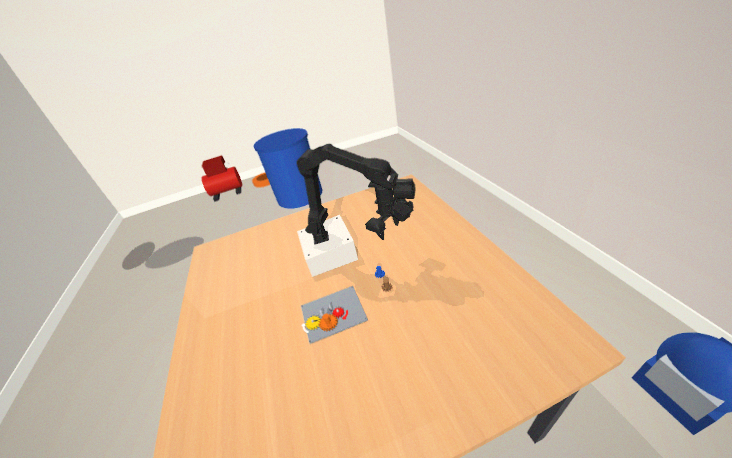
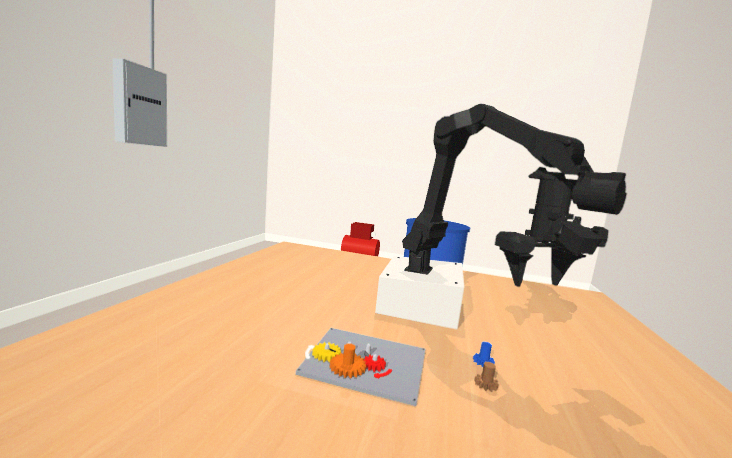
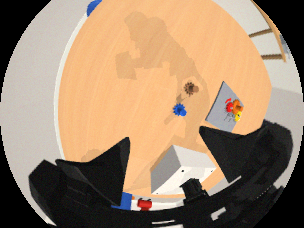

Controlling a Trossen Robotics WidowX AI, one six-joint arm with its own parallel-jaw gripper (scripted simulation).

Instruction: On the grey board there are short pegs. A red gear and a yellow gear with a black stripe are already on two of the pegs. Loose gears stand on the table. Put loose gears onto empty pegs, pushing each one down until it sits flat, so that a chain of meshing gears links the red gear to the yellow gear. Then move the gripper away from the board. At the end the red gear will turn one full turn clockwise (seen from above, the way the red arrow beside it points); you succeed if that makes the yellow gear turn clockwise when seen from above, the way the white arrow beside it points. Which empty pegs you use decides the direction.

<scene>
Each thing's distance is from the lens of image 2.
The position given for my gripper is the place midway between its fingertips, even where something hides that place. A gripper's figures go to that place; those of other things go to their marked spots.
my gripper [image 2: 536,285]: 0.71 m
orange gear [image 2: 348,363]: 0.61 m
</scene>
